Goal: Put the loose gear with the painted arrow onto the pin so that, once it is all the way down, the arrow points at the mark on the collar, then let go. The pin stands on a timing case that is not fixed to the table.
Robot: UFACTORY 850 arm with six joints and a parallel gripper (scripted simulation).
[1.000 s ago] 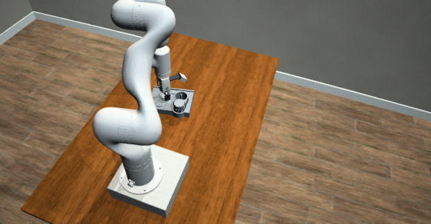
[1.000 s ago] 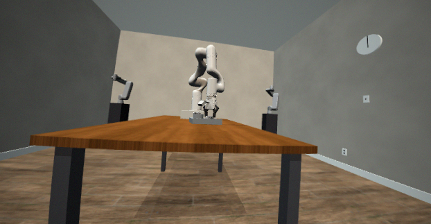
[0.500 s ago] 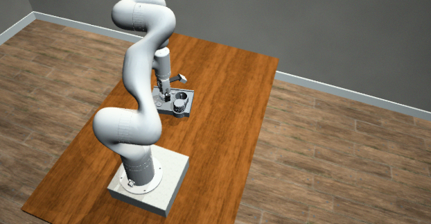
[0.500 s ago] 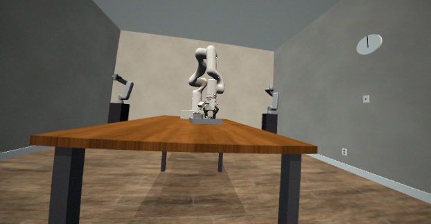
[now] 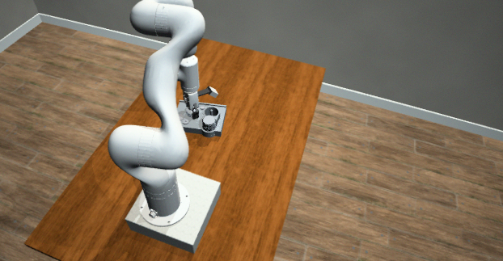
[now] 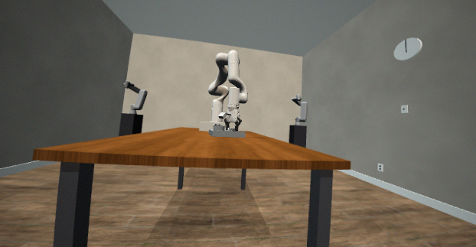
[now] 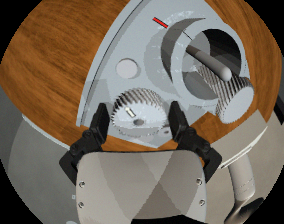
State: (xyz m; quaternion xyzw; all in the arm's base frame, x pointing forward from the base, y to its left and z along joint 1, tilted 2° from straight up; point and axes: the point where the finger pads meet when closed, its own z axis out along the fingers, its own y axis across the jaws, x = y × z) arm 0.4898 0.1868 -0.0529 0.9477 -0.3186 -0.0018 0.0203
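Now: hand right at the loose gear.
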